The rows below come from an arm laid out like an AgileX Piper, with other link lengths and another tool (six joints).
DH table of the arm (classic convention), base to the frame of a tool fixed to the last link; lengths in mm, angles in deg. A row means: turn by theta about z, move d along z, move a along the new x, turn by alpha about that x. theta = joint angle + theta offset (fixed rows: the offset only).
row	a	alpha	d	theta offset
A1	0	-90	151.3	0
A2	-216.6	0	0	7.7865
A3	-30.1	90	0	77.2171
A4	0	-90	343.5	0
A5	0	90	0	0
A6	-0.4	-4	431.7	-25.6
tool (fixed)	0	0	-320.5	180
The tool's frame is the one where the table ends.
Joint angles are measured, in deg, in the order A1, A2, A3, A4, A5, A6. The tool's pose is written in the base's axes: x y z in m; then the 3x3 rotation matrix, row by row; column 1 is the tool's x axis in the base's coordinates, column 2 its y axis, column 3 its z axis. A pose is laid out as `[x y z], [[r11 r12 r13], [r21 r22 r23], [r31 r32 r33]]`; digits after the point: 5 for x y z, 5 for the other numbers.
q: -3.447, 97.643, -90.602, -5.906, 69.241, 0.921
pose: [0.44455 -0.05729 0.27758], [[0.88444 0.36573 0.28986], [0.39600 -0.91681 -0.05152], [0.24690 0.16035 -0.95568]]
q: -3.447, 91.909, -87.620, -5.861, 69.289, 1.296
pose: [0.42674 -0.05622 0.30098], [[0.87403 0.35193 0.33498], [0.39049 -0.91906 -0.05332], [0.28910 0.17741 -0.94072]]
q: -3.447, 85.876, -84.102, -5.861, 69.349, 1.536
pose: [0.40637 -0.05504 0.32085], [[0.86225 0.34027 0.37514], [0.38737 -0.92025 -0.05564], [0.32629 0.19329 -0.92530]]
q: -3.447, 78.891, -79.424, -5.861, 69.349, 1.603
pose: [0.38156 -0.05355 0.33686], [[0.84882 0.33120 0.41209], [0.38713 -0.92021 -0.05783], [0.36005 0.20862 -0.90931]]
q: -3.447, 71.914, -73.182, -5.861, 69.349, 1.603
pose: [0.35580 -0.05200 0.33883], [[0.84414 0.32849 0.42369], [0.38741 -0.92005 -0.05853], [0.37059 0.21355 -0.90391]]
